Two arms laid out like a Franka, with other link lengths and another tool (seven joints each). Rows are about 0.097 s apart.
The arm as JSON. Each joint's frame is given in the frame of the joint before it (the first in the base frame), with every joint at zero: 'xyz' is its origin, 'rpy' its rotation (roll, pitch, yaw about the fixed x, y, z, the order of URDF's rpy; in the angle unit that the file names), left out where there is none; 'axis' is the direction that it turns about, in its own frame. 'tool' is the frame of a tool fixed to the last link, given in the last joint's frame.
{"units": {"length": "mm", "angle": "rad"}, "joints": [
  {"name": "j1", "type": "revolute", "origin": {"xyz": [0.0, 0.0, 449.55]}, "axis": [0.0, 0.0, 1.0]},
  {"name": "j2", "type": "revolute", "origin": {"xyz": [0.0, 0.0, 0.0]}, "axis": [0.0, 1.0, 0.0]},
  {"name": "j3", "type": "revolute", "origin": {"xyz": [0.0, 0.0, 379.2]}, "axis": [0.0, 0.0, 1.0]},
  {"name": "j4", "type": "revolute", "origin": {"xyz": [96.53, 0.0, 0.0]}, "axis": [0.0, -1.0, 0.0]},
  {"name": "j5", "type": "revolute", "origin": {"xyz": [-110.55, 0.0, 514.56]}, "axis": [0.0, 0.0, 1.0]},
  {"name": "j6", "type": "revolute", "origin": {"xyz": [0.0, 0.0, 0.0]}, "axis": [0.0, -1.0, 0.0]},
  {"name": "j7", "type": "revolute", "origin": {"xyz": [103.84, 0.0, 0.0]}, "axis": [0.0, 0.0, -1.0]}
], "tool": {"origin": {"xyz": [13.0, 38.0, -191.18], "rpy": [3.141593, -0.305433, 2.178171]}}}
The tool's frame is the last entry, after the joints.
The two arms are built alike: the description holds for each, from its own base.
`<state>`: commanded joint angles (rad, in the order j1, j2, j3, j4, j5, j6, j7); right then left.
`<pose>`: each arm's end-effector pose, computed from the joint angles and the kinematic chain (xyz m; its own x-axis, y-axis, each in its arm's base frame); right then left.
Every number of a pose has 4 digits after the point.
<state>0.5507 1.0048 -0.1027 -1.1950 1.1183 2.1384 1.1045 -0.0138 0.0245 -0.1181 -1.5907 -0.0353 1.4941 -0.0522</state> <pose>0.8669 0.5325 0.1973 0.6709 0.3350 0.6616 0.7388 -0.3786 -0.5575 0.7136 -0.0621 0.7090 -0.4396 0.8314 0.3400 0.8569 0.5016 -0.1187</pose>
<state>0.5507 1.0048 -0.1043 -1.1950 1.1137 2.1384 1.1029 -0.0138 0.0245 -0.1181 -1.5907 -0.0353 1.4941 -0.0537</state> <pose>0.8675 0.5313 0.1970 0.6677 0.3398 0.6624 0.7418 -0.3788 -0.5534 0.7135 -0.0620 0.7090 -0.4408 0.8306 0.3402 0.8562 0.5029 -0.1186</pose>
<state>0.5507 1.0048 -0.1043 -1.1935 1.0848 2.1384 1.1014 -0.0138 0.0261 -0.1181 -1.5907 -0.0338 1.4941 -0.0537</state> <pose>0.8673 0.5301 0.1963 0.6532 0.3652 0.6633 0.7553 -0.3764 -0.5366 0.7140 -0.0617 0.7079 -0.4403 0.8302 0.3421 0.8560 0.5030 -0.1190</pose>
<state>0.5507 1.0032 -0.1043 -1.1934 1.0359 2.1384 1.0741 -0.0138 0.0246 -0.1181 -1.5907 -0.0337 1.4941 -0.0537</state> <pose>0.8667 0.5283 0.1959 0.6098 0.4163 0.6744 0.7918 -0.3555 -0.4966 0.7136 -0.0617 0.7090 -0.4408 0.8301 0.3415 0.8562 0.5030 -0.1177</pose>
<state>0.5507 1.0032 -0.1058 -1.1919 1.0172 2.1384 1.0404 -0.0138 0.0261 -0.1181 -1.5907 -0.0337 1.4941 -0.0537</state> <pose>0.8674 0.5276 0.1967 0.5739 0.4431 0.6887 0.8187 -0.3318 -0.4687 0.7140 -0.0617 0.7079 -0.4403 0.8301 0.3421 0.8560 0.5030 -0.1190</pose>
